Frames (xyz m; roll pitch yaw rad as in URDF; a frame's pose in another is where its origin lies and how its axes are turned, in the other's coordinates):
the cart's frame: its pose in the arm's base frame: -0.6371 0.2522 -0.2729 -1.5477 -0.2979 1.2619
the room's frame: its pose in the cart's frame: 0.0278 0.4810 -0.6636 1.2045 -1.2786 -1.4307
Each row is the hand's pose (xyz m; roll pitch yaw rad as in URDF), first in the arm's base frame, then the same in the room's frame.
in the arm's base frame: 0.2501 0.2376 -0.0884 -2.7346 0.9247 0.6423
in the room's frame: 0.0069 -0.5501 -0.4083 0.8382 0.0780 2.2188
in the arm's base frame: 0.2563 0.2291 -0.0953 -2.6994 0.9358 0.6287
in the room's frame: -0.0030 -0.5499 -0.4005 0.8845 0.0645 2.2214
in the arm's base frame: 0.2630 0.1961 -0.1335 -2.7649 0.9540 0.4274
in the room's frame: -0.0287 -0.5378 -0.3582 0.9848 -0.0103 2.3143
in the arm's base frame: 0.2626 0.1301 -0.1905 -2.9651 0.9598 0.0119
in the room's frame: -0.0616 -0.5278 -0.2781 1.1098 -0.1807 2.4818
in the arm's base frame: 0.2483 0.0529 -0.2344 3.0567 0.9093 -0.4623
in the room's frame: -0.0804 -0.5330 -0.1903 1.1802 -0.4085 2.6602
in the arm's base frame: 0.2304 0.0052 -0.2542 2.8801 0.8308 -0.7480
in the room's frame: -0.0814 -0.5410 -0.1362 1.1601 -0.5704 2.7930
